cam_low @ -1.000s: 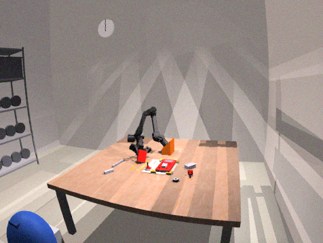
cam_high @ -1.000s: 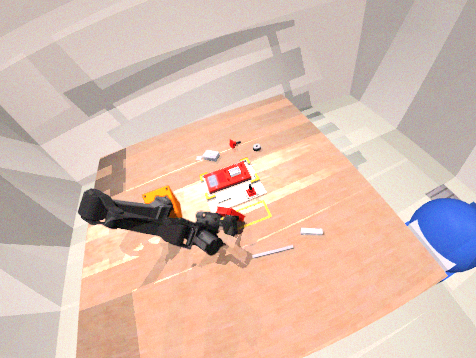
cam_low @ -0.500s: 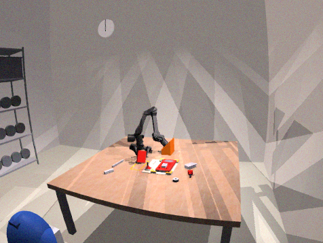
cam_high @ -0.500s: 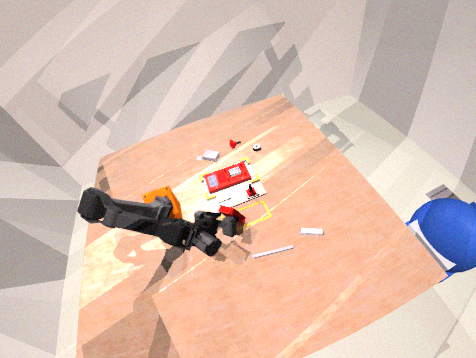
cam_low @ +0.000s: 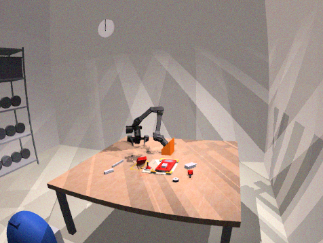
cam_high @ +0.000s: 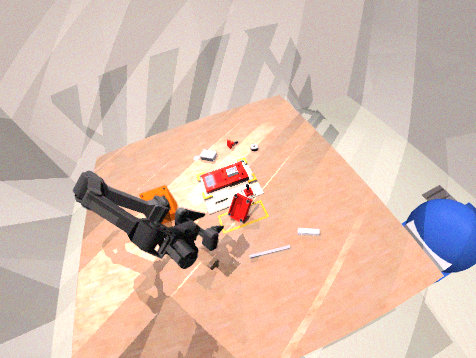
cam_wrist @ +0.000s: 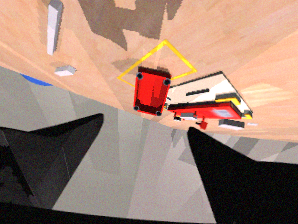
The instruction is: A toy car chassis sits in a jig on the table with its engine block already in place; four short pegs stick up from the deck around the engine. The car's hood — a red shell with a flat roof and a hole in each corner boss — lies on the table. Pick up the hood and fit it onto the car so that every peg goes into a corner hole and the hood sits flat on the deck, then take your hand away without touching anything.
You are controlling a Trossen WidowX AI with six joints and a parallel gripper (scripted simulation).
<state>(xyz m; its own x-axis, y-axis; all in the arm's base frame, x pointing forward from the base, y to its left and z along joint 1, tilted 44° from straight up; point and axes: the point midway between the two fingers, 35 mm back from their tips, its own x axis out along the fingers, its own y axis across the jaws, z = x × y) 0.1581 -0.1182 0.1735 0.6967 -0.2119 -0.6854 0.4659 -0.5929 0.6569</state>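
Right now the red hood is 110 mm ahead of my gripper tip, 50 mm to the left of it and 70 mm below it. The rest, counted from my gripper tip: grey rod 130 mm ahead, 150 mm to the right, 110 mm below.
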